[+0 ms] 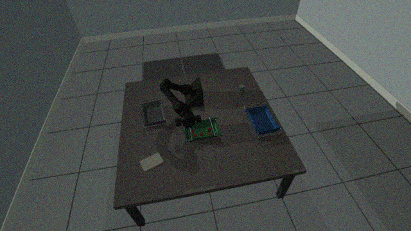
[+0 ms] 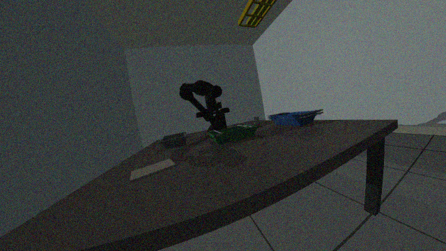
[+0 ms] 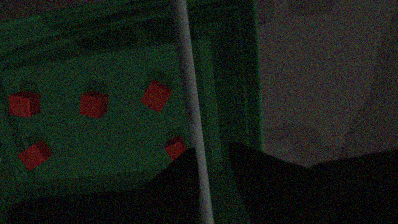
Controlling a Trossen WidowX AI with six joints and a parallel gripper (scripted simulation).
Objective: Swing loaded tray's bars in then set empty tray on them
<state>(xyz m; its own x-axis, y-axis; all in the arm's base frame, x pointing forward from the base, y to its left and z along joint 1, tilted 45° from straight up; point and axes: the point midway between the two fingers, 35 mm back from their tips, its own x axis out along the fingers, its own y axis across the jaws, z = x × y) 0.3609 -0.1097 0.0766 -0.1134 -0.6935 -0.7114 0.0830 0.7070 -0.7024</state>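
The grey tray lies 300 mm behind my gripper tip, 240 mm to the right of it and 40 mm below it. From my gripper tip the other things lie so: red block 200 mm behind, 470 mm to the left, 80 mm below; then pale flat card 150 mm ahead, 320 mm to the right, 90 mm below.
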